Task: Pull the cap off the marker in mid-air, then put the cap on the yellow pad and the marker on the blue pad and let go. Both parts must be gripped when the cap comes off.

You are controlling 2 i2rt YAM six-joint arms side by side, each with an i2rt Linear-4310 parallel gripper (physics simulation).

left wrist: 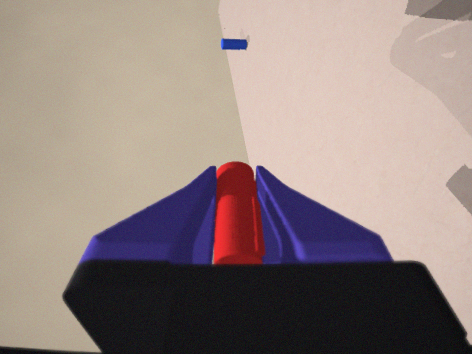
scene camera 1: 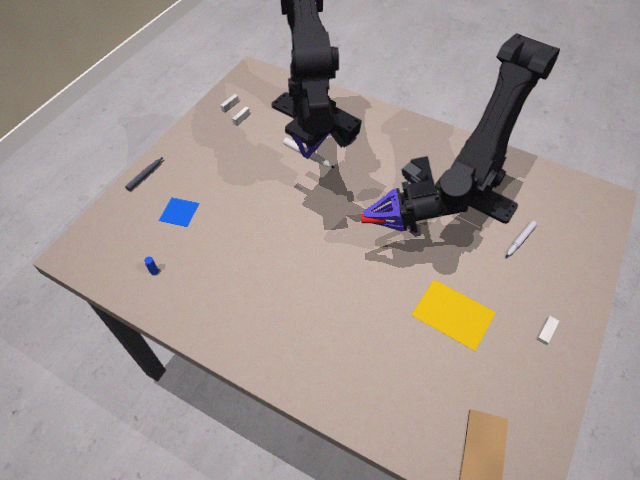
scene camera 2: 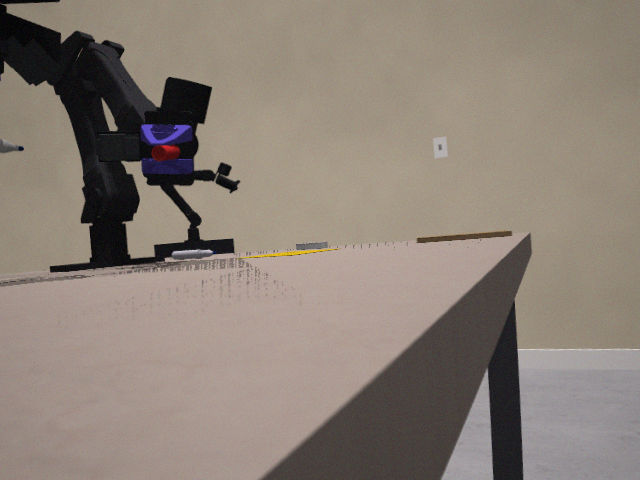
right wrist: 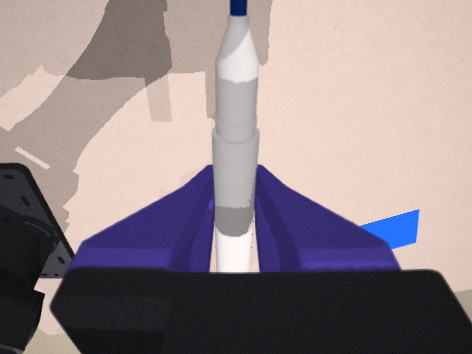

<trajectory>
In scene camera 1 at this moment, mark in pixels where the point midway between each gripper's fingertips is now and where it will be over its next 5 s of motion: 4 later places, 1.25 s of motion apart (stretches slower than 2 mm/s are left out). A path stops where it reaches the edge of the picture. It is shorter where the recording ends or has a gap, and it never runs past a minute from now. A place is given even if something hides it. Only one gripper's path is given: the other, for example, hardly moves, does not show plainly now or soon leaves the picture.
My left gripper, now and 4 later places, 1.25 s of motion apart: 364, 216; 362, 214; 364, 220; 364, 223; 425, 282
</trajectory>
